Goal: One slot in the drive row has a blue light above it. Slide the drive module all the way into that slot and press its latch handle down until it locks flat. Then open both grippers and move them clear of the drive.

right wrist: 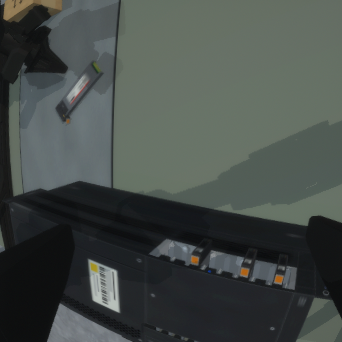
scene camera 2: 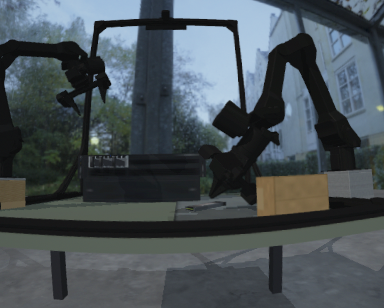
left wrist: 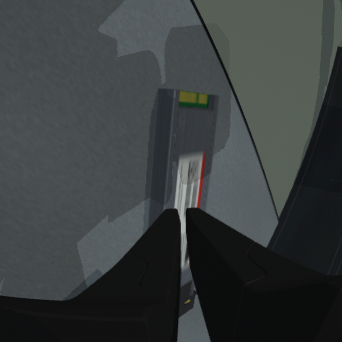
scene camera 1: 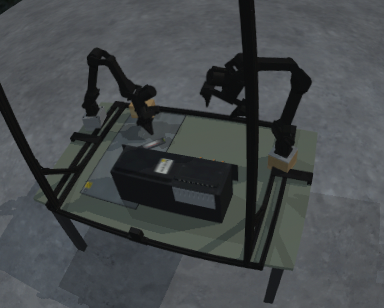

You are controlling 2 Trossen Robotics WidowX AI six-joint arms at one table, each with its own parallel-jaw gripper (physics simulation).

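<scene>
The drive module lies flat on the grey mat, gold contacts at one end and a small orange latch part at the other. My left gripper is shut, its tips almost together above the module with nothing between them. In the right wrist view the tips are apart from the module. My right gripper is open and empty, high above the table. A blue light shows on the black drive chassis, beside an open gap in the drive row.
Orange-tipped handles stand in the drive row. Wooden blocks stand near the arms. A dark frame with tall posts surrounds the table. The chassis stands close to the module's mat.
</scene>
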